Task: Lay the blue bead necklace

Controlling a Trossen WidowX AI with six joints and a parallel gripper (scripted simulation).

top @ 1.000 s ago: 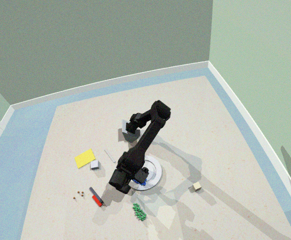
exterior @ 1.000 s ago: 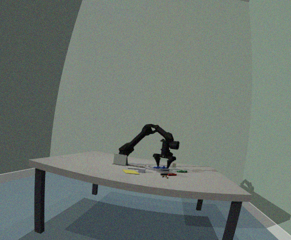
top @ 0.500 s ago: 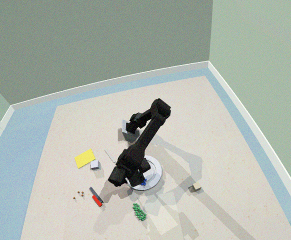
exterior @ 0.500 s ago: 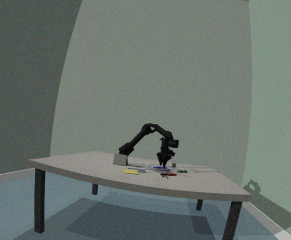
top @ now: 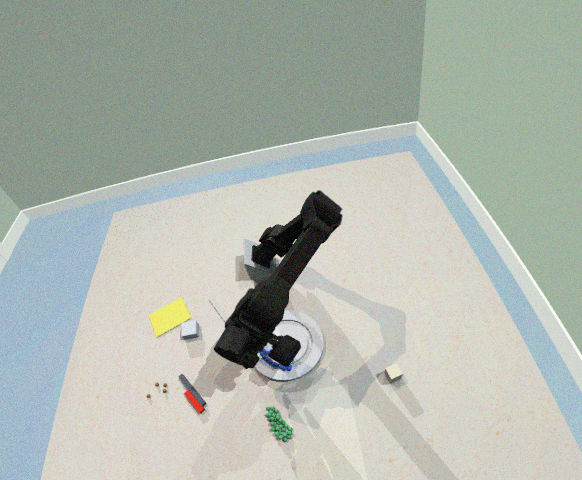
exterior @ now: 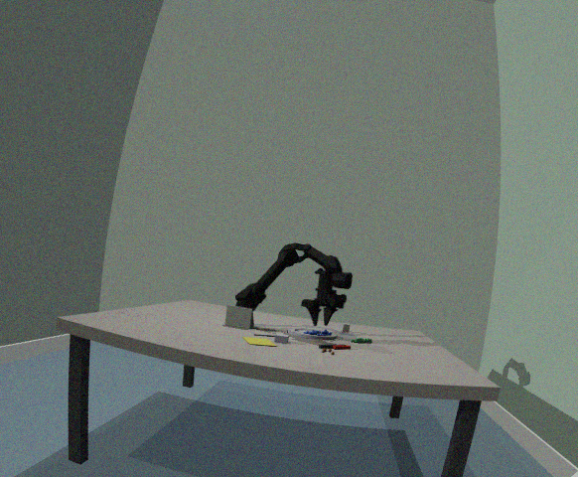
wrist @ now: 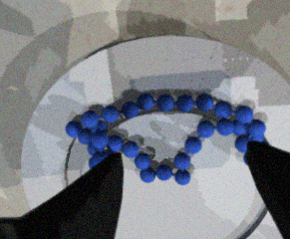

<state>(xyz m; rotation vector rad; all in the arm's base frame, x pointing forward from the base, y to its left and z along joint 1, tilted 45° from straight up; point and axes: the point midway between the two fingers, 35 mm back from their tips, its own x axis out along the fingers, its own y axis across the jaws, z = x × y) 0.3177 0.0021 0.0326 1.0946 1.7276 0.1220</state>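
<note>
The round bead board is 3 cm behind my gripper tip, 4 cm to the left of it and 4 cm below it. Round my gripper tip: white cube: 10 cm behind, 24 cm to the right, 4 cm below; then grey tool: 9 cm ahead, 21 cm to the right, 4 cm below; then stick: 16 cm behind, 16 cm to the right, 5 cm below.
</note>
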